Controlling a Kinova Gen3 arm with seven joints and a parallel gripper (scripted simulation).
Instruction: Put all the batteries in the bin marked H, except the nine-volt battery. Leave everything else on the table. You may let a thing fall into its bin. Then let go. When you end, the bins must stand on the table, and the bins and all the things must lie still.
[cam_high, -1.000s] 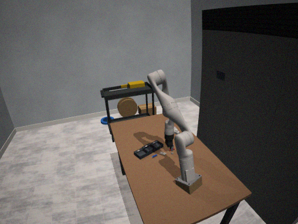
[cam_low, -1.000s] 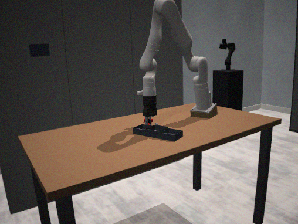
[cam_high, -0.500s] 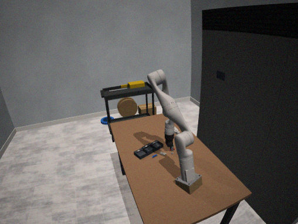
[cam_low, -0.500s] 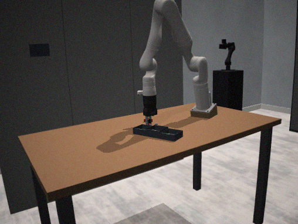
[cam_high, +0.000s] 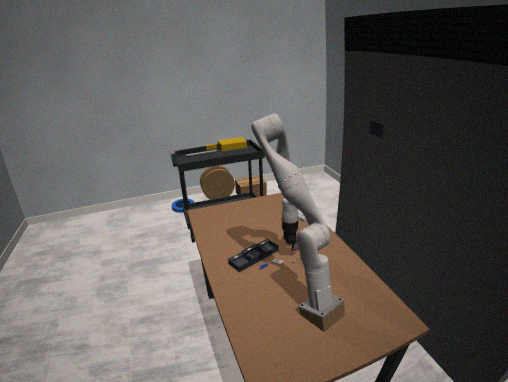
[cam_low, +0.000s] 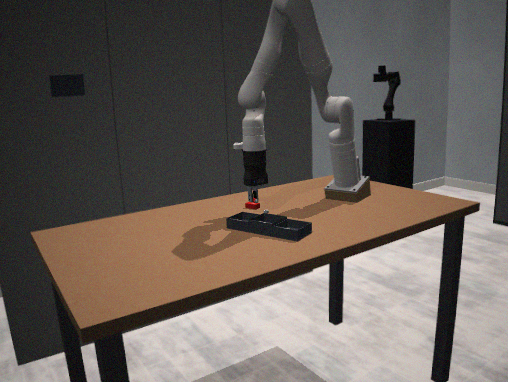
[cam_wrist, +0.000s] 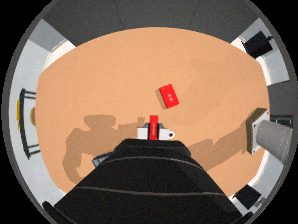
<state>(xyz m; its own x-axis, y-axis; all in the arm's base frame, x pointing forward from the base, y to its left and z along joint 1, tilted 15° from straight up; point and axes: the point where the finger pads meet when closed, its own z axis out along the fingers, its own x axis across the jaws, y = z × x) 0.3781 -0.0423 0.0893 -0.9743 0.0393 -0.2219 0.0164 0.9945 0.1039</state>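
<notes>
The blue battery is 3 cm behind my hand, 17 cm to the left of it and 5 cm below it. The rest, counted from my hand: red nine-volt battery 3 cm behind, 7 cm to the right, 5 cm below; red piece 1 cm below; grey round piece 4 cm behind, 2 cm to the left, 6 cm below.
</notes>
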